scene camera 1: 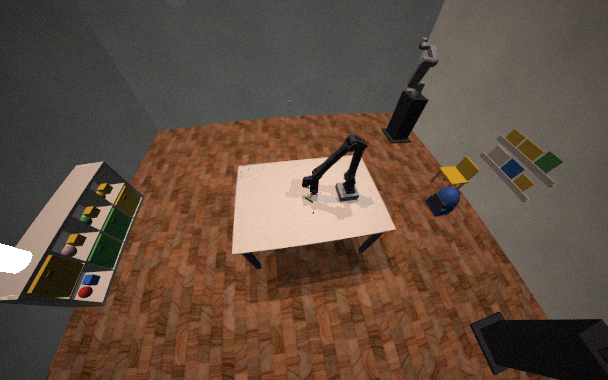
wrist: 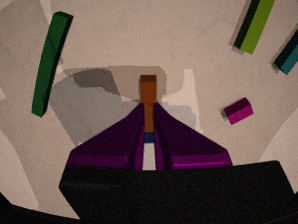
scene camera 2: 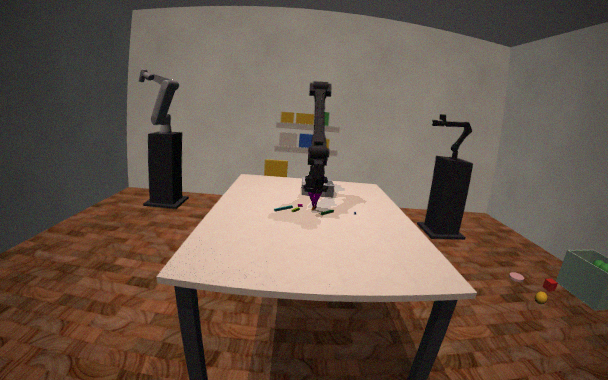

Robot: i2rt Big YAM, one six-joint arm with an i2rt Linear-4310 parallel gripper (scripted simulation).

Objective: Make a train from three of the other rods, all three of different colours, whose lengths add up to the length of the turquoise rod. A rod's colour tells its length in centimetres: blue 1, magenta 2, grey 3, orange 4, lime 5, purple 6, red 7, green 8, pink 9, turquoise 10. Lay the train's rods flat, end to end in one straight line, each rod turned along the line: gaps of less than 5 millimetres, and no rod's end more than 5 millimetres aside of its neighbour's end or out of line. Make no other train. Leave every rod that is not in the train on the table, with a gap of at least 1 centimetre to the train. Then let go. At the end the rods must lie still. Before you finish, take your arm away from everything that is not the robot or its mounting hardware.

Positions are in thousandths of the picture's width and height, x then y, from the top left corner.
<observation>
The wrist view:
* gripper: 502, 493
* green rod: 203, 109
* orange rod: 498, 373
</observation>
